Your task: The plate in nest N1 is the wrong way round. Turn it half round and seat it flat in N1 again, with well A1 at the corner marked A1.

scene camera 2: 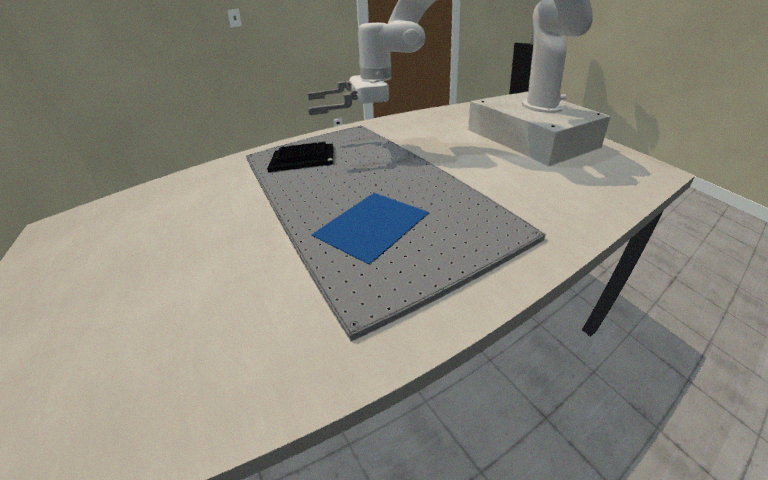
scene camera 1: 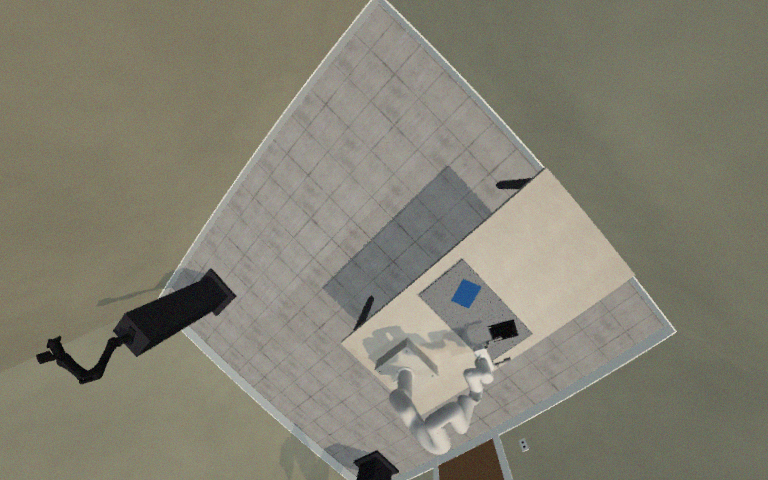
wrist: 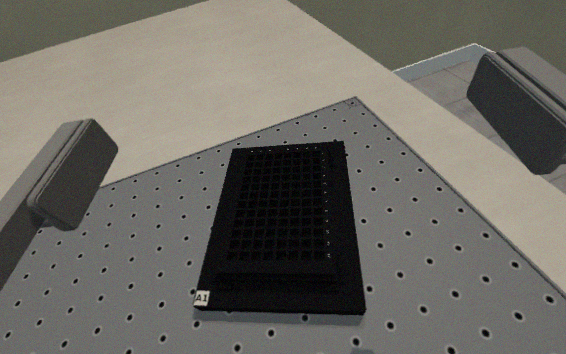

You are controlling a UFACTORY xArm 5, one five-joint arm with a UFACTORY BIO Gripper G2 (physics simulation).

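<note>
The black well plate [scene camera 1: 502, 328] [scene camera 2: 303, 151] [wrist: 282, 205] lies in the black nest N1 [scene camera 2: 300, 166] [wrist: 285, 301] and looks flat. In the wrist view, small pale marks run along the plate's far and right edges and meet at its far right corner. The nest's white A1 tag [scene camera 2: 330, 160] [wrist: 201, 298] is at the near left corner, diagonally opposite. Black on black hides the seating edges. My gripper [scene camera 1: 513, 348] [scene camera 2: 310, 103] [wrist: 296, 144] is wide open and empty. It hangs well above the board, its fingers apart from plate and nest.
The nest stands on a grey perforated board [scene camera 1: 438, 297] [scene camera 2: 441, 243] [wrist: 415, 290]. A flat blue rectangle [scene camera 1: 466, 293] [scene camera 2: 370, 226] lies on the same board. The arm's grey base block [scene camera 2: 509, 127] stands on the pale table [scene camera 2: 141, 316], beyond the board's side.
</note>
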